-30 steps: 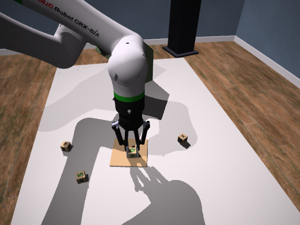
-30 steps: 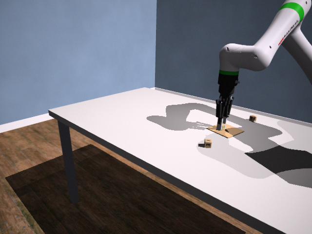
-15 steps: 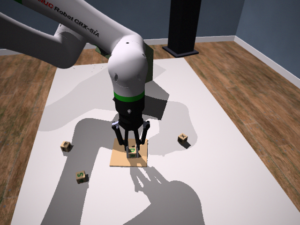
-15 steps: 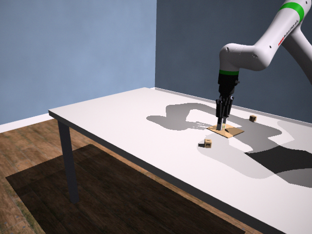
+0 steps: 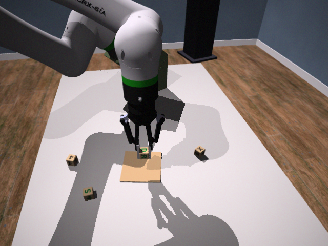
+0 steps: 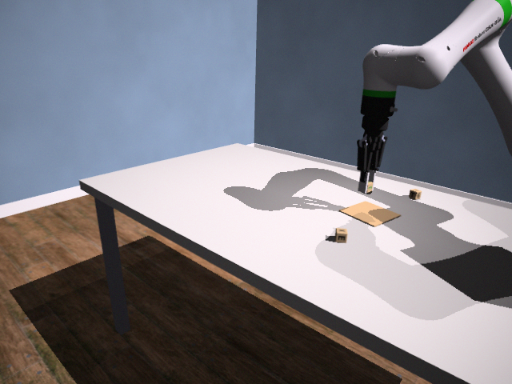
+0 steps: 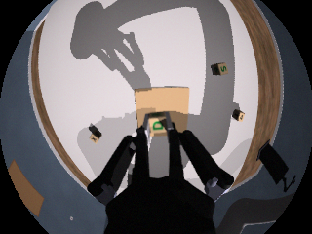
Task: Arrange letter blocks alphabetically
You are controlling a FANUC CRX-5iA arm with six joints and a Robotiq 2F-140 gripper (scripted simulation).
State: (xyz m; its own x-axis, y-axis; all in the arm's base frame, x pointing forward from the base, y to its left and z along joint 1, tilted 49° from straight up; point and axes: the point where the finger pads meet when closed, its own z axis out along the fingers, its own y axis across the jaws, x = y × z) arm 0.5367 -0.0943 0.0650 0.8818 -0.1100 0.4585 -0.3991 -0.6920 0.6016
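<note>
The mat is 110 mm below my hand and 20 mm behind it.
</note>
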